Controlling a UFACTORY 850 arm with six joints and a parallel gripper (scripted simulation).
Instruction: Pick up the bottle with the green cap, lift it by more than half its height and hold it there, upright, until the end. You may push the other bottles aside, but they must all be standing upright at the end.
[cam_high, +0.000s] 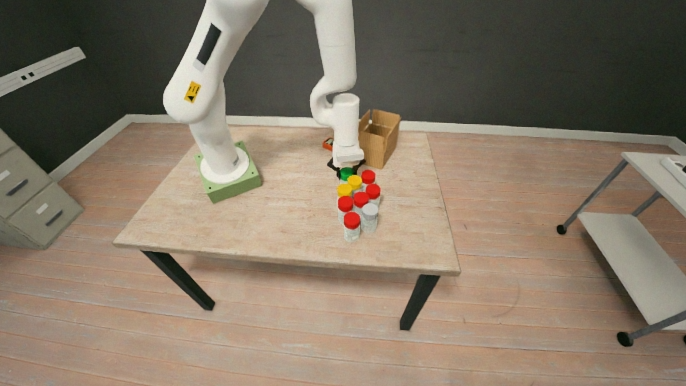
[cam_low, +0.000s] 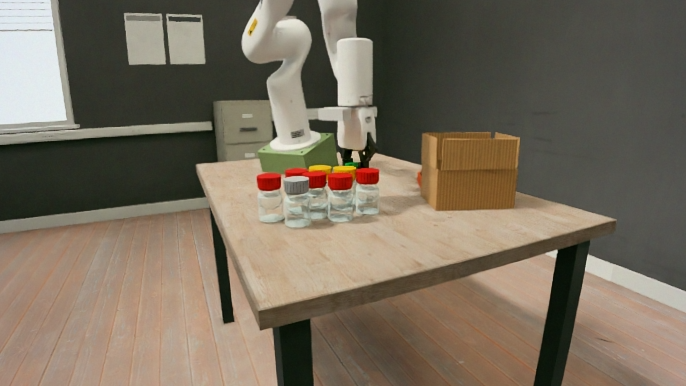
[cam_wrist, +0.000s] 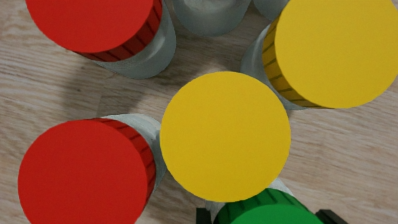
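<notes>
My hand is 5 cm above the green-capped bottle. The rest, counted from my hand: orange device: 9 cm behind, 29 cm to the left, 8 cm below; grey-capped bottle: 10 cm ahead, 19 cm to the right, 5 cm below.
</notes>
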